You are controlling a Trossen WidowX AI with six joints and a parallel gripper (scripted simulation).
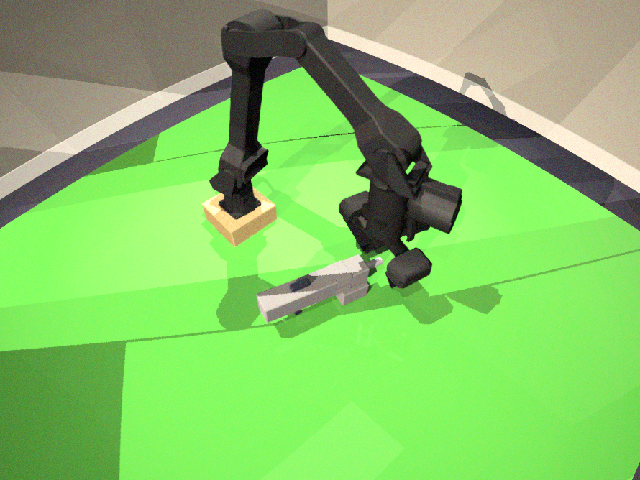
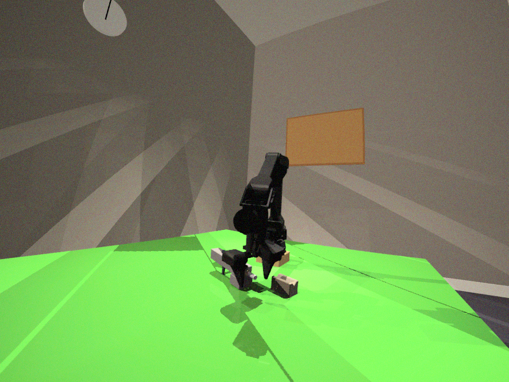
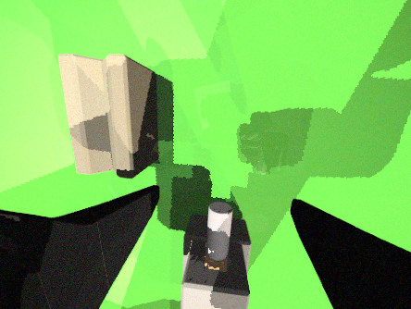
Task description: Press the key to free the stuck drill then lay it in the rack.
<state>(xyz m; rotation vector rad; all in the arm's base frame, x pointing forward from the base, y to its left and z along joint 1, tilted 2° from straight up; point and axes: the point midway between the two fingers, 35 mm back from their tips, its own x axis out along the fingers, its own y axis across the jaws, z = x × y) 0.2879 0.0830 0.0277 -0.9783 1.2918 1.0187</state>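
My gripper tip is 60 mm to the left of the drill, 20 mm below it and 20 mm past it. Also, from my gripper tip: rack (70 mm to the left, 60 mm behind, 10 mm below); then blue key (140 mm to the right, 40 mm behind, 20 mm above).
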